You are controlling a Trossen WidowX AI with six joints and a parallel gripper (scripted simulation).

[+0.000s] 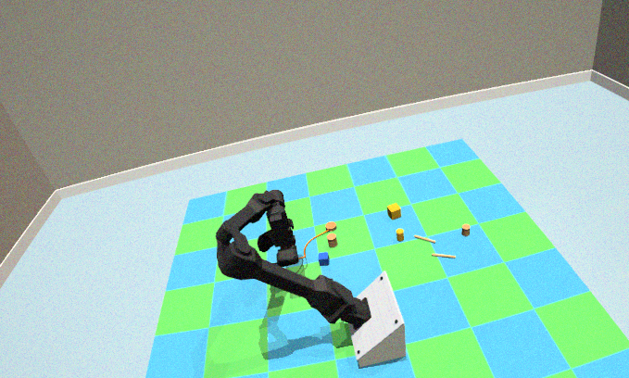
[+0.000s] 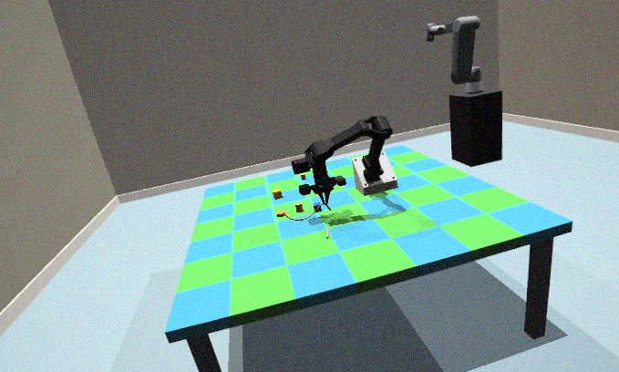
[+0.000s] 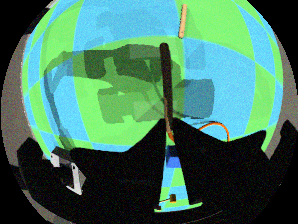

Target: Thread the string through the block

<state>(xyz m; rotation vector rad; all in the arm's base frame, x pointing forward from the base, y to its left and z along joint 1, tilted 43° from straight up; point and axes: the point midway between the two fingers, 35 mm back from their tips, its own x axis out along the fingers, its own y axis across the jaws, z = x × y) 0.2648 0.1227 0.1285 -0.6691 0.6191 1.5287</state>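
Now: gripper tip 2 cm to the right of the thin wooden stick. Round my gripper tip: brown cylinder 14 cm to the right, 10 cm ahead, 4 cm below; round wooden button 18 cm ahead, 14 cm to the right, 5 cm below; blue block 10 cm to the right, 4 cm below, 2 cm ahead.
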